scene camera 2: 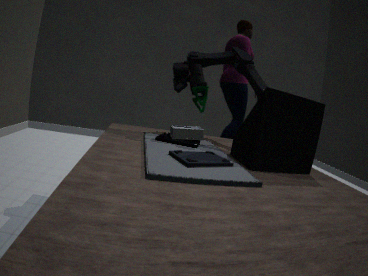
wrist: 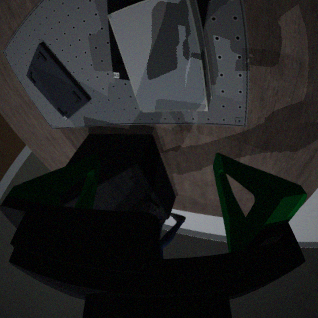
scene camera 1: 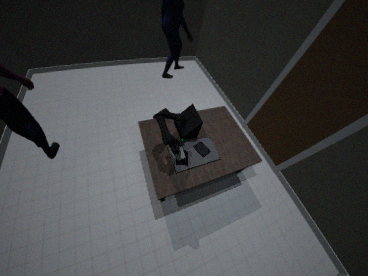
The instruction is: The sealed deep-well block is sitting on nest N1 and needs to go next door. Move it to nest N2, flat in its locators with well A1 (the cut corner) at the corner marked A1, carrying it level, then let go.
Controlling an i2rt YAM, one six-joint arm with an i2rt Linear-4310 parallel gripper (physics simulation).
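Frame: origin at the arm's base, x ahead, y left, z up, level; centimetres.
Where they show: gripper, fingertip midpoint: [scene camera 2: 202, 109] [wrist: 156, 159]; arm's base, origin of the base link: [scene camera 2: 280, 125] [scene camera 1: 185, 119].
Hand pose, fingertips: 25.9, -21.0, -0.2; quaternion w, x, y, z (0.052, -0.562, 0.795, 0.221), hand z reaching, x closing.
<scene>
Each offset is from my fingertips to the top centre of the thing, as dx, dy, dz. Level surfaces: height alone.
The pale deep-well block {+5.3, +0.6, -7.8} [scene camera 1: 181, 154] [scene camera 2: 187, 132] [wrist: 160, 55] rests on the black nest N1 [scene camera 2: 167, 140] [wrist: 118, 52]. In the wrist view it sits shifted and skewed on the nest, reaching past its edge toward the arm's base; its cut corner cannot be made out. Nest N2 {+8.2, +27.2, -12.5} [scene camera 1: 202, 148] [scene camera 2: 201, 158] [wrist: 59, 81], a flat dark plate with raised corner locators, holds nothing. My gripper [scene camera 2: 201, 107] [wrist: 156, 159] is open and empty, with its green fingers wide apart. It hangs well above the block, clear of it.
Both nests are on a grey perforated board {+8.9, +17.3, -14.2} [scene camera 1: 212, 155] [scene camera 2: 230, 176] [wrist: 107, 100] on the wooden table {dz -15.5} [scene camera 1: 235, 145] [scene camera 2: 175, 225]. The large black arm base [scene camera 1: 189, 124] [scene camera 2: 280, 135] stands beside the board. People [scene camera 1: 172, 40] [scene camera 2: 237, 75] are in the room beyond the table.
</scene>
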